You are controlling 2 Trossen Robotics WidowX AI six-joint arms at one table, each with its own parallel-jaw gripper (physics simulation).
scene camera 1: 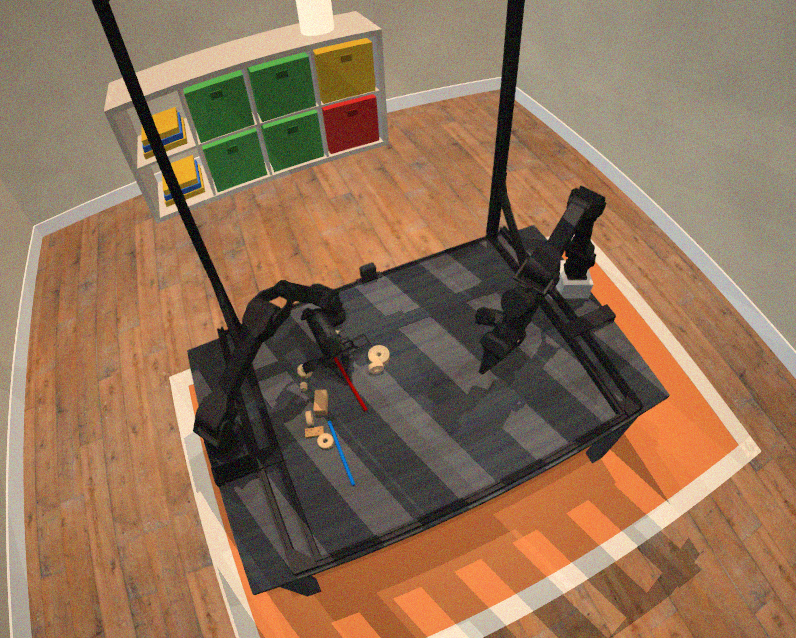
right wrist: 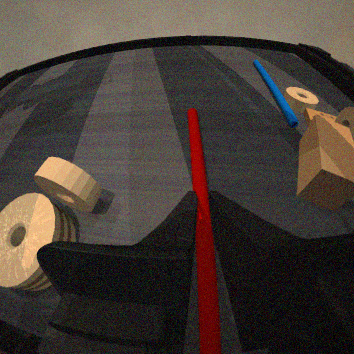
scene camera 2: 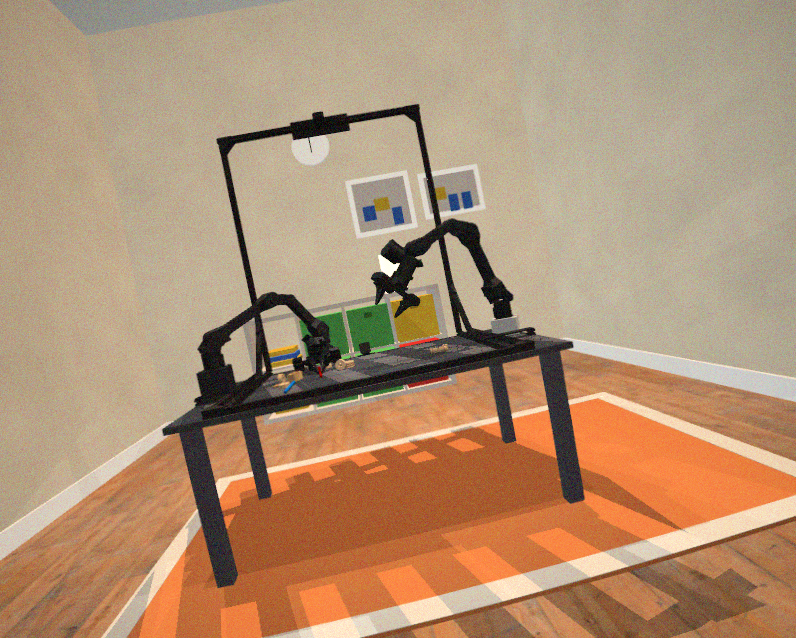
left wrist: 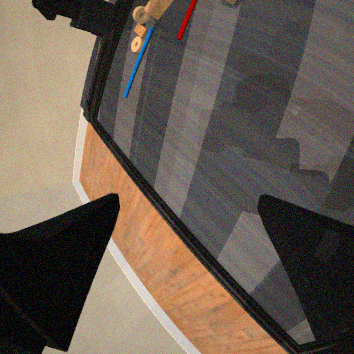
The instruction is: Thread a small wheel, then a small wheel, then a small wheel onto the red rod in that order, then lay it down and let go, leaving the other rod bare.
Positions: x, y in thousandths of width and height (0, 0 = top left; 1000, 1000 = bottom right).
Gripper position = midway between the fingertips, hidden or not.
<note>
My left gripper (scene camera 1: 611, 578) is open, with nothing in its grasp. My right gripper (scene camera 1: 439, 601) holds a red rod (right wrist: 589, 883); nothing else touches it. A wooden block (right wrist: 900, 453) rests on the table.
My left gripper shows as well in scene camera 2 (scene camera 2: 484, 488) and in the left wrist view (left wrist: 538, 569). My right gripper is seen too in the right wrist view (right wrist: 569, 558) and in scene camera 2 (scene camera 2: 403, 584).
</note>
